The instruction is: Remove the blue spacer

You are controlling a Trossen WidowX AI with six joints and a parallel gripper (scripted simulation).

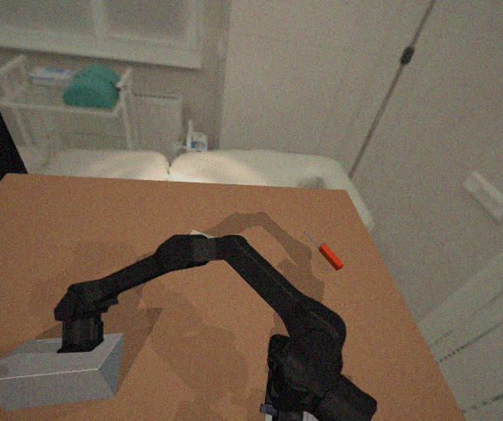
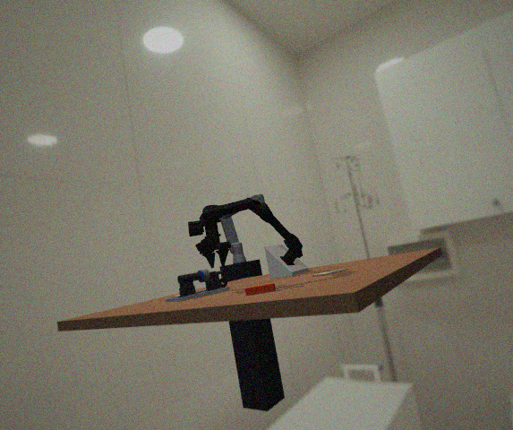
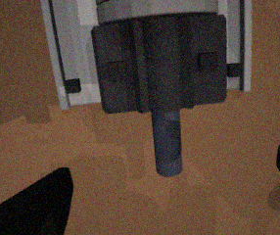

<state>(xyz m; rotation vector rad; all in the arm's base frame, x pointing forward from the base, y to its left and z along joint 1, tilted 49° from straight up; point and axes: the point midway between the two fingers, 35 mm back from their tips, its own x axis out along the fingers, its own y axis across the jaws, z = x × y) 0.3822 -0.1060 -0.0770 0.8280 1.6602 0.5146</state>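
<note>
Right now my gripper tip is 5 cm short of the dark shaft, 1 cm to the left of it and 3 cm above it. Also, from my gripper tip: white card (14 cm behind, 47 cm to the left, 10 cm below); then blue spacer (9 cm ahead, 2 cm to the right, 3 cm below); then pale grey spacer (6 cm ahead, 2 cm to the right, 3 cm below).
</note>
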